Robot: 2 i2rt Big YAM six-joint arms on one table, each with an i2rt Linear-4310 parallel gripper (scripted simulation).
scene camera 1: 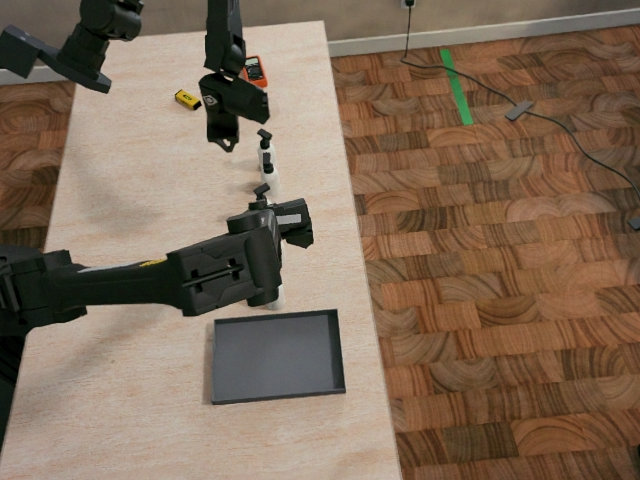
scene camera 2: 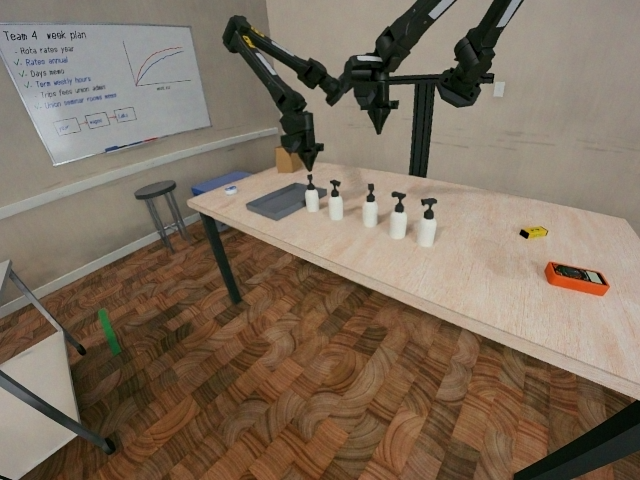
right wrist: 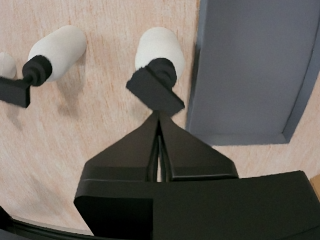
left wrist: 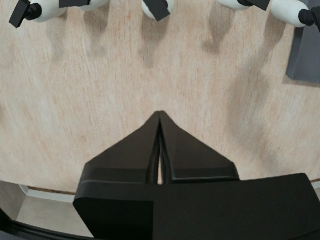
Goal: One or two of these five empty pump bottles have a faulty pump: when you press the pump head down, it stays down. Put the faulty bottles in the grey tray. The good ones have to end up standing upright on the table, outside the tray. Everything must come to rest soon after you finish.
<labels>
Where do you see a pump bottle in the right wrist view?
158, 47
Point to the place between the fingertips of my left gripper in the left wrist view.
159, 119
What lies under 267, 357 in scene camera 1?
A grey tray.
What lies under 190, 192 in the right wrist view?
My right gripper.
</labels>
